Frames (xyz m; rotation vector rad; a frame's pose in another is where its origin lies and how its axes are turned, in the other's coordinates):
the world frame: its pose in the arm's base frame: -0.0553 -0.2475 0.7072 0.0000 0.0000 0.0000
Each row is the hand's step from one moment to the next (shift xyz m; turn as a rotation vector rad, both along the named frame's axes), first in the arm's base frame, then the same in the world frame.
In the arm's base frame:
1: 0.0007 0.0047 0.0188 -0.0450 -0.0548 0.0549
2: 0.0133 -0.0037 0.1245 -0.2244 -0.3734 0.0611
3: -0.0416 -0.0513 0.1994 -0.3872 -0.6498 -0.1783
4: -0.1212 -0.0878 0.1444 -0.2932 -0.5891 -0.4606
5: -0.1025 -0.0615 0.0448 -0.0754 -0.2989 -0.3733
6: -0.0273 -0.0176 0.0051 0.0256 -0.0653 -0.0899
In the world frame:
1: 0.0007 0.0047 0.0188 -0.0450 -0.0548 0.0549
2: 0.0133 -0.0037 0.1245 -0.2244 -0.3734 0.0611
3: -0.0416 -0.0513 0.1994 -0.3872 -0.6498 -0.1783
4: -0.1212 -0.0878 0.1444 -0.2932 -0.5891 -0.4606
5: -0.1025 -0.0615 0.0448 -0.0754 -0.2989 -0.3733
6: -0.0273 -0.0176 0.0051 0.0256 -0.0653 -0.0899

